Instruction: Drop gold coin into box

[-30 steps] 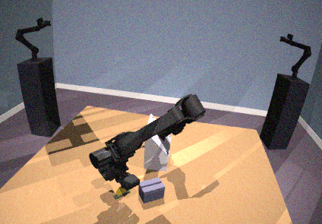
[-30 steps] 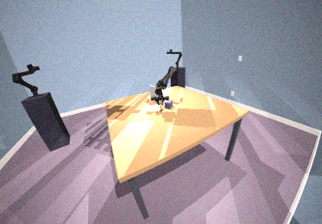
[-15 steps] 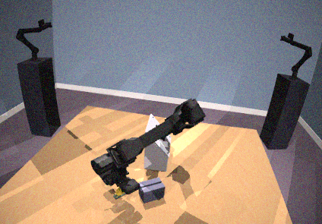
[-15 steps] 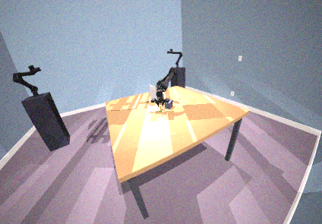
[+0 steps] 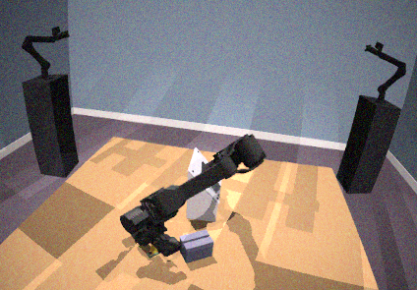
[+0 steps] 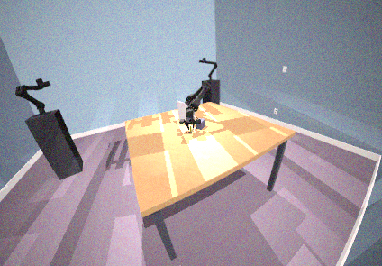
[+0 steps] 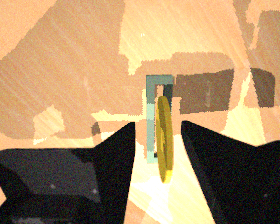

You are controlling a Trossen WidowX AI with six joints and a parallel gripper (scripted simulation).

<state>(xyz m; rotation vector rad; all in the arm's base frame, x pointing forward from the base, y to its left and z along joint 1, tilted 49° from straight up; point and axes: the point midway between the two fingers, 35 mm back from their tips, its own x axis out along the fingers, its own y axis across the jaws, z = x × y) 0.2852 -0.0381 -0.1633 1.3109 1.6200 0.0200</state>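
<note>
The gold coin is 10 mm above my gripper tip.
</note>
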